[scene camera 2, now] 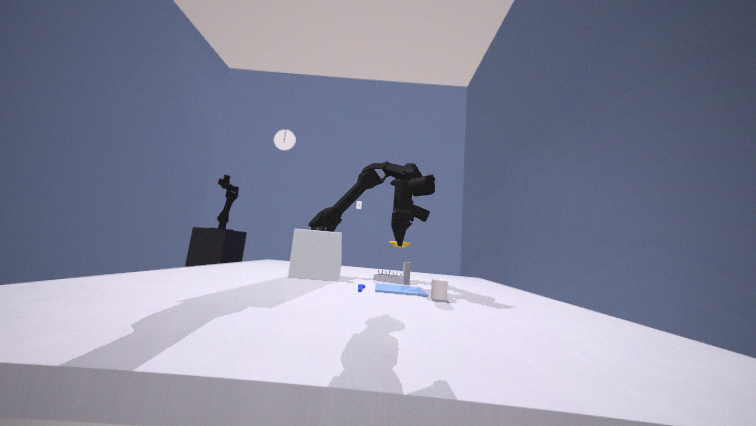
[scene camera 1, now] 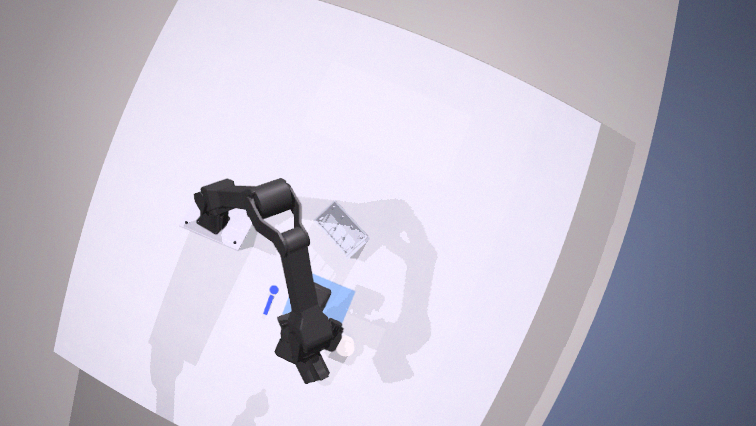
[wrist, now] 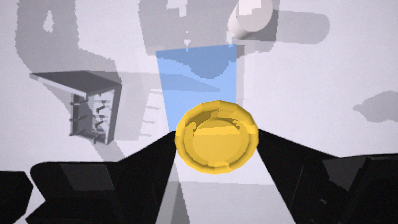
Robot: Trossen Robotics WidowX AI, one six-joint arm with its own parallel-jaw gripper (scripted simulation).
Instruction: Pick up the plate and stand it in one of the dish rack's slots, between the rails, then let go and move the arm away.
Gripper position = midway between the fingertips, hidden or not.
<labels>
The gripper (scene camera 2: pixel 399 246) holds a yellow plate (wrist: pixel 214 137).
</labels>
